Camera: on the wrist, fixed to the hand. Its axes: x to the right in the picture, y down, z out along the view.
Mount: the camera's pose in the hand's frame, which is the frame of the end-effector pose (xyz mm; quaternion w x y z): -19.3 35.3 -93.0 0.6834 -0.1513 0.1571 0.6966
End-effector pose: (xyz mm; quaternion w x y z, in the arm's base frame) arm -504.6 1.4 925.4 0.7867 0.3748 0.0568 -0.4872
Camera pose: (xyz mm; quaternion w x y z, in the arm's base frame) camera -460.4 84.0 886.8 0.9249 0.2532 -0.0250 0.2826
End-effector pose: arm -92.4 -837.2 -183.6 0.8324 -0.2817 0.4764 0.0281
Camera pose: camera -186.3 -849.4 -219.6 0.4319 0.0090 0.6484 0.6269
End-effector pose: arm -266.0 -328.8 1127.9 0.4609 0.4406 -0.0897 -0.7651
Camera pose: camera -169.9 -308.4 1103.1 0.9288 0.2891 -0.1801 -0.1462
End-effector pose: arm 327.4 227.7 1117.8 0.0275 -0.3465 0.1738 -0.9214
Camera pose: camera 279.3 225.9 1028.6 0.5810 0.0249 0.5039 -0.6387
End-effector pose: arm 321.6 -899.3 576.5 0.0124 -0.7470 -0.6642 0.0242
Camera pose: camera 359.3 -921.3 668.0 0.0171 0.9790 -0.0647 0.1927
